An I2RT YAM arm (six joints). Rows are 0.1 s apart.
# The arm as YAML. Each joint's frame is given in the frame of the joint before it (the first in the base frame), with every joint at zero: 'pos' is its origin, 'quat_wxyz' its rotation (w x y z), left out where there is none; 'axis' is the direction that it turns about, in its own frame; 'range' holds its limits. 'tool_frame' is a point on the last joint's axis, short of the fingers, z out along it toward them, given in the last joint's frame.
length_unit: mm
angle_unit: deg
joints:
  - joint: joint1
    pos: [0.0, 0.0, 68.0]
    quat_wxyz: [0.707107, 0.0, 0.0, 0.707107]
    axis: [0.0, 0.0, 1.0]
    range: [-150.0, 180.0]
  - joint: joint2
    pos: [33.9, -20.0, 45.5]
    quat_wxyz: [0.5, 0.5, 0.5, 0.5]
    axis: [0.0, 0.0, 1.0]
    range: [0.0, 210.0]
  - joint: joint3
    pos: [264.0, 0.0, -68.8]
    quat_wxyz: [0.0, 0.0, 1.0, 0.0]
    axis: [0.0, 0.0, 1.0]
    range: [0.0, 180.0]
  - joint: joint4
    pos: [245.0, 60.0, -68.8]
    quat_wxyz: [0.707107, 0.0, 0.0, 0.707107]
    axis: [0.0, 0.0, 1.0]
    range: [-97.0, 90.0]
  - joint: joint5
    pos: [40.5, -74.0, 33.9]
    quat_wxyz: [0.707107, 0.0, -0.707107, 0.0]
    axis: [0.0, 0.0, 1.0]
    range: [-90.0, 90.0]
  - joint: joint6
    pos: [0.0, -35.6, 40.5]
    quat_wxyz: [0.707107, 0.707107, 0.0, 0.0]
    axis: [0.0, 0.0, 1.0]
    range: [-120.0, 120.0]
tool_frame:
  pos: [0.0, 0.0, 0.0]
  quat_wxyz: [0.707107, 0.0, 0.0, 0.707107]
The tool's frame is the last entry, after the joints.
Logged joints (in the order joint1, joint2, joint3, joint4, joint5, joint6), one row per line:
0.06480 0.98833 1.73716 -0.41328 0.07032 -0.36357
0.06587 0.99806 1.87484 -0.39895 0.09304 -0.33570
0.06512 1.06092 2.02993 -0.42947 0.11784 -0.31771
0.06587 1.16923 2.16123 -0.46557 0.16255 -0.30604
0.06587 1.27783 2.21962 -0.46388 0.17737 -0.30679
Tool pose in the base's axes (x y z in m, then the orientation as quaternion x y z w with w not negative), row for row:
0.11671 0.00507 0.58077 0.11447 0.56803 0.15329 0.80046
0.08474 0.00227 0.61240 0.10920 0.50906 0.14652 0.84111
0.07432 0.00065 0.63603 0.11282 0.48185 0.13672 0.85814
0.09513 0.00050 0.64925 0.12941 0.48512 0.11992 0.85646
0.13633 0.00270 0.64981 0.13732 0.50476 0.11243 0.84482
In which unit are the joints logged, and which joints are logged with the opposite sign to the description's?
The joints are logged in radians. Opposite sign: joint6.
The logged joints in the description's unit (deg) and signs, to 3 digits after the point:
3.713 56.627 99.532 -23.679 4.029 20.831
3.774 57.185 107.420 -22.858 5.331 19.234
3.731 60.786 116.306 -24.607 6.752 18.203
3.774 66.992 123.829 -26.675 9.313 17.535
3.774 73.214 127.175 -26.578 10.163 17.578

